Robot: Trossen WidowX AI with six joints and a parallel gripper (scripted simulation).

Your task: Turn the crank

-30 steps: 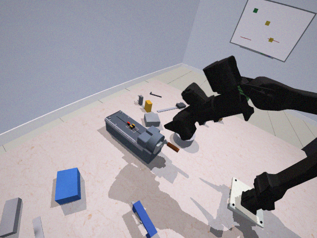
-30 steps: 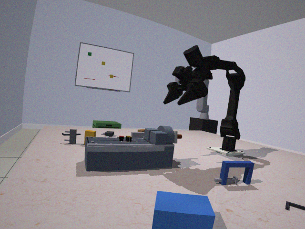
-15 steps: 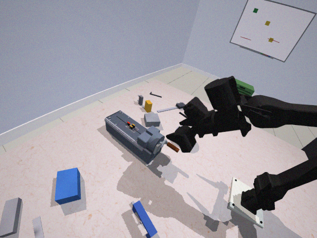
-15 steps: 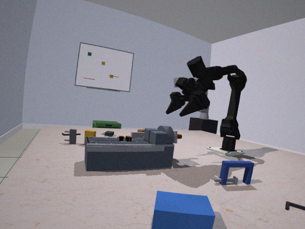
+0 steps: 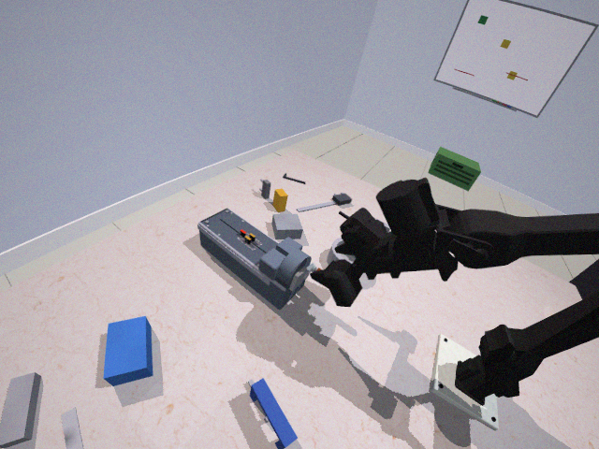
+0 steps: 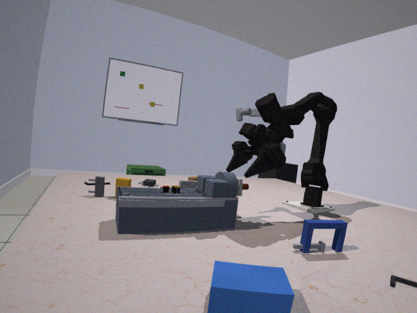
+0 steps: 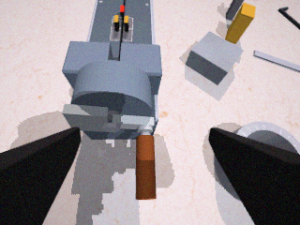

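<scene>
Right now the brown crank handle is 2 cm behind my gripper tip and 3 cm below it. The rest, counted from my gripper tip: blue bracket 7 cm behind, 23 cm to the left, 9 cm below; then red pointer 19 cm ahead, 3 cm to the left, 4 cm below; then grey block 18 cm ahead, 13 cm to the right, 10 cm below.
</scene>
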